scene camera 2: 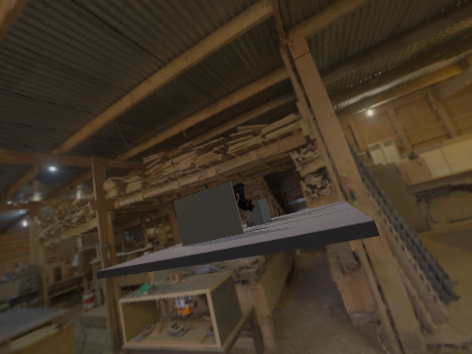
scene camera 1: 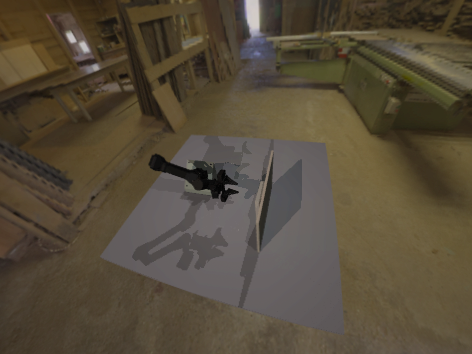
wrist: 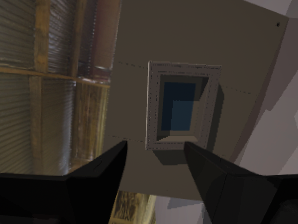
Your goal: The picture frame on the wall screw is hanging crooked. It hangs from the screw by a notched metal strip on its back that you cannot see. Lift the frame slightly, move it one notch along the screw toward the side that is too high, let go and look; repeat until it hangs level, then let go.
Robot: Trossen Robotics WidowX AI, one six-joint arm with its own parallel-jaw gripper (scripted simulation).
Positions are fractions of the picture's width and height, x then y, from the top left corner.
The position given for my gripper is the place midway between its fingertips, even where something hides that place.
In view: my gripper (wrist: 0.53, 0.65) and a wall panel (scene camera 2: 0.45, 0.61).
